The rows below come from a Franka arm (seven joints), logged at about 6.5 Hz.
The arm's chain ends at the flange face. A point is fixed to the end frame.
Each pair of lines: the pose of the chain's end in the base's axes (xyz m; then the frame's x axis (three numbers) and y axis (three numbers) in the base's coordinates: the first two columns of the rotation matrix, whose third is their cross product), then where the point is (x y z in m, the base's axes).
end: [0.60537 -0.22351 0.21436 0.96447 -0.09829 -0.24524 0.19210 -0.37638 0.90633]
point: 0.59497 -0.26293 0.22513
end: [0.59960 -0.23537 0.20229 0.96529 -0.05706 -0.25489 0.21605 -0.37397 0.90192]
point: 0.59092 -0.27526 0.21289
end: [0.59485 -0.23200 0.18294 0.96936 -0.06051 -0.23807 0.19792 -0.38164 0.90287]
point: 0.58577 -0.27191 0.19309
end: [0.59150 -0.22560 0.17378 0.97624 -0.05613 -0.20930 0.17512 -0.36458 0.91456]
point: 0.58246 -0.26541 0.18435
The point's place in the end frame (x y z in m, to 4 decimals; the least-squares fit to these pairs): -0.0088 0.0226 0.0345
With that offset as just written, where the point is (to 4 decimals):
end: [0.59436 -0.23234 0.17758 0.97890 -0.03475 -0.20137 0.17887 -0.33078 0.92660]
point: 0.5864 -0.2720 0.1893
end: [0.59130 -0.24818 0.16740 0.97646 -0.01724 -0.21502 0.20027 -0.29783 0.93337]
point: 0.5845 -0.2877 0.1805
